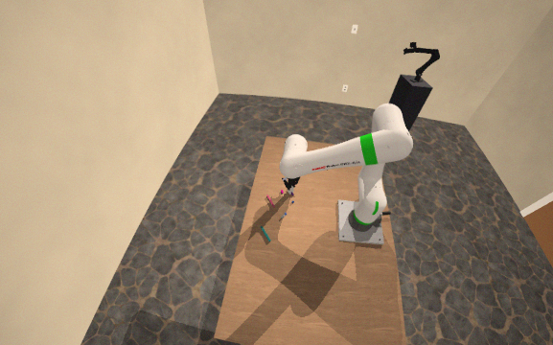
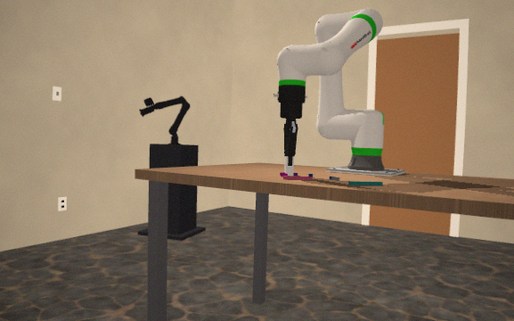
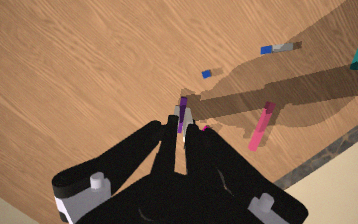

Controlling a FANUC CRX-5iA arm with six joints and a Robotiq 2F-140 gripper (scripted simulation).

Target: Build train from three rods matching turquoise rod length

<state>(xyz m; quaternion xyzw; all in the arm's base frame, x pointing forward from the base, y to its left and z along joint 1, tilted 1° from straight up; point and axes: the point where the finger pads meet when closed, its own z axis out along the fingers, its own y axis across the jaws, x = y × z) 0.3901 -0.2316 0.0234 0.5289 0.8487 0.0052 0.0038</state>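
Right now my hand is 50 mm short of the magenta rod and 30 mm above it. The rest, counted from my hand: grey rod: 60 mm ahead, 170 mm to the left, 30 mm below; then pink rod: 130 mm ahead, 60 mm to the left, 30 mm below; then purple rod: 30 mm below.
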